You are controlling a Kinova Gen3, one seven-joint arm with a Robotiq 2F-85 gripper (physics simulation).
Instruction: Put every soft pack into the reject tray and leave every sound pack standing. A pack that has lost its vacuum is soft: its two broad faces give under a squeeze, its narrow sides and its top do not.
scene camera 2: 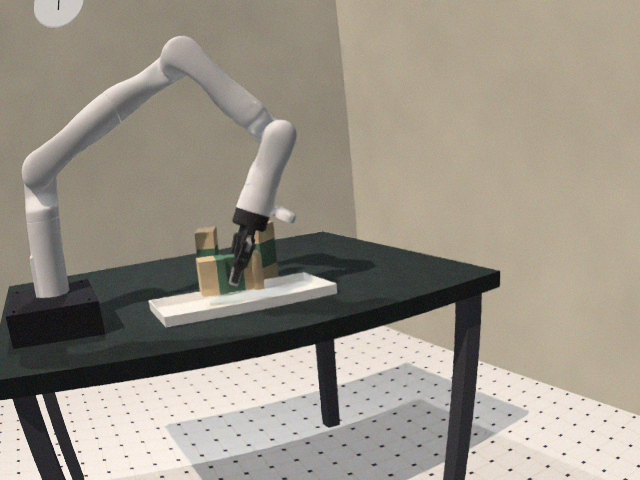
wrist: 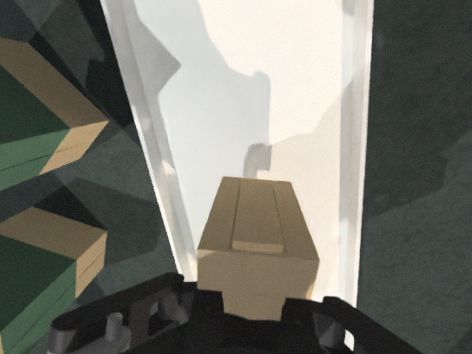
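Where they show: gripper, fingertip midpoint: [scene camera 2: 231, 283]; arm's base, link origin: [scene camera 2: 53, 292].
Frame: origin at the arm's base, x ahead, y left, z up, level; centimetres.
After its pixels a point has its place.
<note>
My gripper [scene camera 2: 234, 279] {x 44.8, y -2.5, z -2.8 cm} [wrist: 250, 274] {x 44.8, y -2.5, z -2.8 cm} is shut on a tan pack with a green band [scene camera 2: 208, 276] {x 39.5, y -4.4, z -0.1 cm} [wrist: 257, 270] {x 50.9, y -2.8, z 3.2 cm}. The pack lies sideways in the fingers, low over the white reject tray [scene camera 2: 173, 318] {x 29.2, y -13.1, z -5.7 cm} [wrist: 362, 150] {x 53.6, y -9.4, z -5.1 cm}; whether it touches the tray floor I cannot tell. Two more tan and green packs stand on the table behind the tray in the scene view. The right pack [scene camera 2: 267, 253] {x 57.5, y 11.3, z -0.3 cm} [wrist: 25, 105] {x 56.5, y 10.4, z -2.0 cm} is partly hidden by the gripper and the held pack. The left pack [scene camera 2: 206, 240] {x 42.8, y 12.0, z 4.7 cm} [wrist: 35, 272] {x 45.1, y 12.9, z -1.2 cm} is hidden in its lower part by the held pack.
The dark table [scene camera 2: 403, 281] {x 82.9, y -8.5, z -7.3 cm} carries the arm's black base [scene camera 2: 54, 322] {x 1.1, y -15.0, z -3.0 cm} at the left. In the wrist view the two standing packs are at the left, beside the tray's long wall. The tray's long wall passes close to the held pack.
</note>
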